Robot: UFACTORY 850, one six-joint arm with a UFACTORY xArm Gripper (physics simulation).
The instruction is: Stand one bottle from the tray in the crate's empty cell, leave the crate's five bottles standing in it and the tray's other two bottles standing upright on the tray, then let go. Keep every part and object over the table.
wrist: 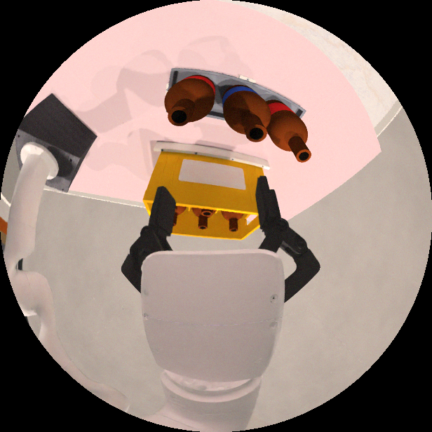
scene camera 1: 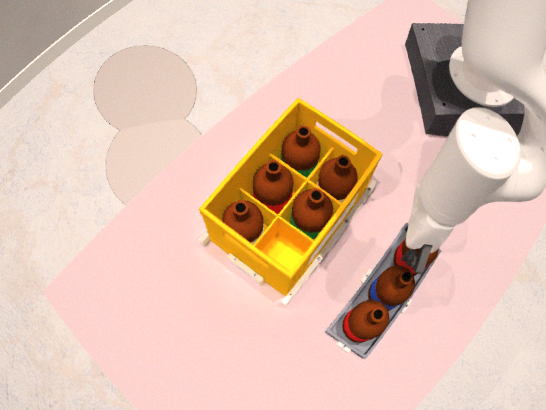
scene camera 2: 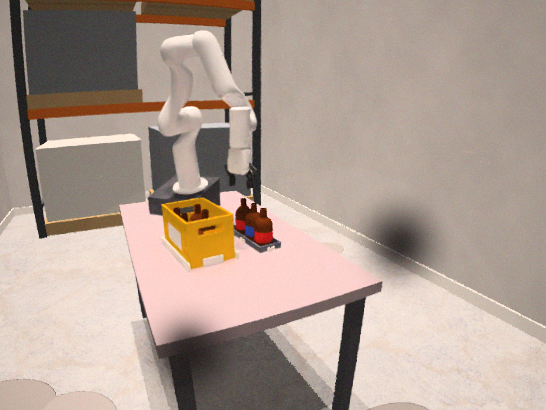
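Observation:
My gripper (scene camera 1: 419,260) (scene camera 2: 241,180) (wrist: 211,188) is open and empty, above the tray's end nearest the robot base. The grey tray (scene camera 1: 337,334) (scene camera 2: 272,246) (wrist: 172,75) holds three upright brown bottles: a red-banded one (scene camera 2: 243,217) (wrist: 192,97) under the gripper, partly hidden in scene camera 1, a blue-banded one (scene camera 1: 395,286) (wrist: 245,109) in the middle, and another red-banded one (scene camera 1: 367,321) (scene camera 2: 263,227) (wrist: 287,129) at the far end. The yellow crate (scene camera 1: 250,260) (scene camera 2: 210,250) (wrist: 200,192) holds five upright bottles. Its empty cell (scene camera 1: 285,250) is at the corner nearest the tray's far end.
The black robot base block (scene camera 1: 420,85) (scene camera 2: 212,192) (wrist: 60,135) stands at the table's back. White strips (scene camera 1: 245,267) (wrist: 210,152) lie along the crate's foot. A rack (scene camera 2: 256,55) with large boxes stands behind the table (scene camera 2: 270,290).

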